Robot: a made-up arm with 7 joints.
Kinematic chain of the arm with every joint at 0, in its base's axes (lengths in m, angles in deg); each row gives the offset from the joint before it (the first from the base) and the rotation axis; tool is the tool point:
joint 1: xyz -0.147 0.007 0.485 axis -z
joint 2: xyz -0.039 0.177 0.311 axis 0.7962 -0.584 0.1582
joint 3: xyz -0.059 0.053 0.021 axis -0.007 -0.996 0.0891
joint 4: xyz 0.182 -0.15 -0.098 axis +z
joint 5: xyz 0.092 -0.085 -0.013 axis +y
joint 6: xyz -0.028 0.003 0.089 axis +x
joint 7: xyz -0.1 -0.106 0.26 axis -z
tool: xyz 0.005 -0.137 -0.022
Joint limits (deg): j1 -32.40..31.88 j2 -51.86..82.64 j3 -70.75..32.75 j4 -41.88..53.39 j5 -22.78..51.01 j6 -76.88..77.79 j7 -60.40..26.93
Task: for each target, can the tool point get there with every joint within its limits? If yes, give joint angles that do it. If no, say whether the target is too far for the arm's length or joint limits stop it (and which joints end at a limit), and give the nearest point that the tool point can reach.
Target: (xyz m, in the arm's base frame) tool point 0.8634 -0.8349 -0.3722
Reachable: no: too far | nearest point 0.2346 -0.1477 0.3814 | short by 1.198 m
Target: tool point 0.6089 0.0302 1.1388
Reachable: no: joint limits stop it (at a limit: joint 1, joint 2, joint 3, joint 5) | nearest point 0.4548 0.0330 1.0624 | short by 0.172 m
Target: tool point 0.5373 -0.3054 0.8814
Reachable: no: joint limits stop it (at a limit: joint 1, joint 2, joint 5) | nearest point 0.3899 -0.1970 0.8831 | short by 0.183 m
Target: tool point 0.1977 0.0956 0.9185
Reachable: yes | joints 5.02 -38.14 -16.31 0.79 11.53 -55.27 -34.94
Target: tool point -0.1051 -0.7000 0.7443
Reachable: no: joint limits stop it (at a limit: joint 1, joint 4, joint 5) | nearest point -0.1701 -0.4753 0.7550 | short by 0.234 m
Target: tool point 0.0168 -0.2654 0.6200
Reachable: yes | joints 20.47 -40.28 -55.57 13.08 31.02 -31.53 -31.35
